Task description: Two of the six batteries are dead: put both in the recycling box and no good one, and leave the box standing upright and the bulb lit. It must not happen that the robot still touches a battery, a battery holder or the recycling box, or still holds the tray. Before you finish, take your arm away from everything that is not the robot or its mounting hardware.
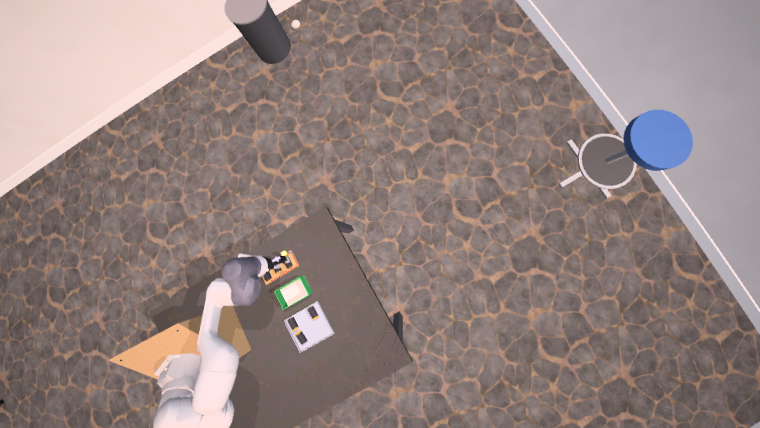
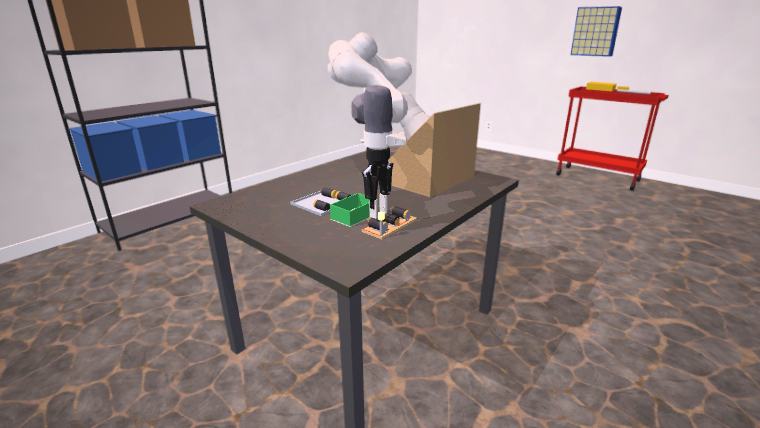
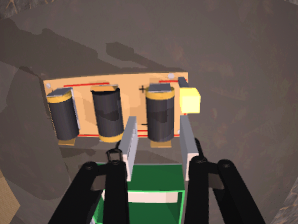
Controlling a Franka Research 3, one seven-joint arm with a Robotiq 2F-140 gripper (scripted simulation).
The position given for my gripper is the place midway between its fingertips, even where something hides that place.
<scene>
In view: my gripper [image 2: 378, 214], a green recycling box [image 2: 352, 210], a white tray [image 1: 319, 329], a battery [image 3: 62, 110], a battery [image 3: 160, 106] and a battery [image 3: 107, 104].
My gripper is seen too in image 3 [image 3: 158, 127].
</scene>
